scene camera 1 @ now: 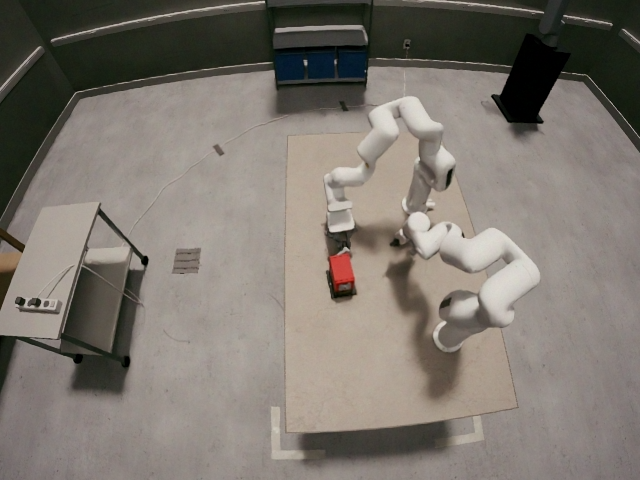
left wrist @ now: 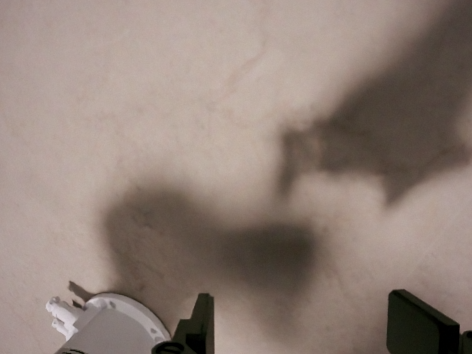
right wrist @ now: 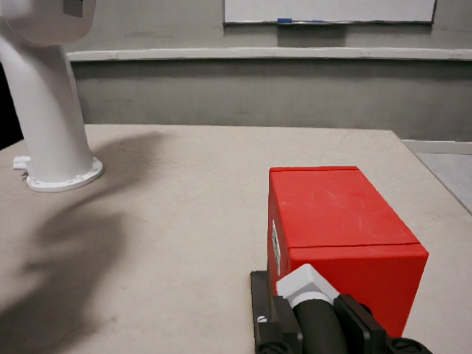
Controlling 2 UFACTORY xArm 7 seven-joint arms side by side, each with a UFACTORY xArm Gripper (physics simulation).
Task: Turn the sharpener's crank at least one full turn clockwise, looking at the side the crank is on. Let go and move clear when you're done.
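Seen in the pictures: left gripper, between the fingertips: (left wrist: 301, 322); right gripper, between the fingertips: (scene camera 1: 345, 249) (right wrist: 309, 326); left arm's base, origin of its link: (scene camera 1: 448, 336) (right wrist: 66, 175); right arm's base, origin of its link: (scene camera 1: 414, 205) (left wrist: 126, 335).
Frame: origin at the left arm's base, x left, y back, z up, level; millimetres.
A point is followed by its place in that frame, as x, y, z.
The red sharpener (scene camera 1: 341, 267) @(-348, -348, 128) (right wrist: 345, 210) @(-359, -351, 128) stands upright on its dark base on the tan table top. Its crank side faces my right gripper. The crank's light grey arm (right wrist: 306, 281) shows its end just above the fingertips, against the lower left of the red crank side; the rest of it is hidden behind the handle and fingers. My right gripper (scene camera 1: 344, 248) @(-427, -311, 109) (right wrist: 309, 326) @(-427, -311, 109) is shut on the crank's black handle (right wrist: 320, 332) @(-446, -308, 130), one finger on each side. My left gripper (scene camera 1: 397, 240) @(-415, -58, 116) (left wrist: 301, 322) @(-415, -58, 116) is open and empty above the table, to the right of the sharpener in the scene view.
The tan table top (scene camera 1: 330, 382) @(39, -490, 0) (right wrist: 200, 225) @(-176, -245, 0) carries both arm bases along its right side in the scene view. The left arm's base (scene camera 1: 447, 336) @(12, -46, 105) (right wrist: 65, 175) @(-43, -20, 20) is nearer the front, the right arm's base (scene camera 1: 413, 205) @(-595, 66, 57) farther back. A cart (scene camera 1: 36, 227) stands at the left.
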